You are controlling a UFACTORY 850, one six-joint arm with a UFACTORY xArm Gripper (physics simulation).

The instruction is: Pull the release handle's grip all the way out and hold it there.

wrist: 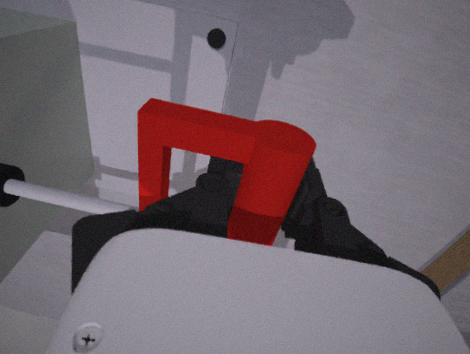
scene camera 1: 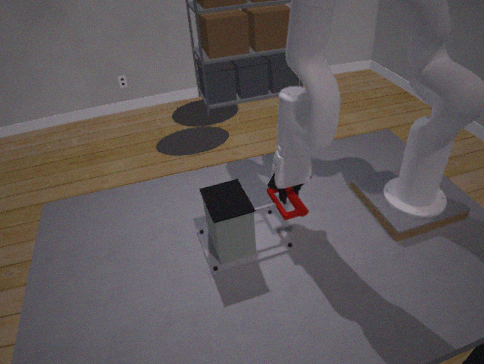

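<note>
The release handle (scene camera 1: 298, 204) (wrist: 200, 128) is a red rectangular frame with a thick round grip bar on its outer side. A pale rod (scene camera 1: 263, 207) (wrist: 70, 196) joins it to a grey-green box (scene camera 1: 232, 237) (wrist: 40, 100) with a black top, and a length of the rod shows between box and handle. My gripper (scene camera 1: 291, 196) (wrist: 262, 156) is shut on the grip bar, one black finger inside the frame and one outside. The finger tips are partly hidden behind the red bar in the wrist view.
The box stands on a clear base plate (scene camera 1: 270, 250) with black bolts (scene camera 1: 215, 268) (wrist: 216, 38) at its corners, on a grey table top (scene camera 1: 125, 300). The robot's wood-edged mounting board (scene camera 1: 430, 228) (wrist: 452, 257) is at the right. A shelf rack (scene camera 1: 245, 103) with boxes stands behind.
</note>
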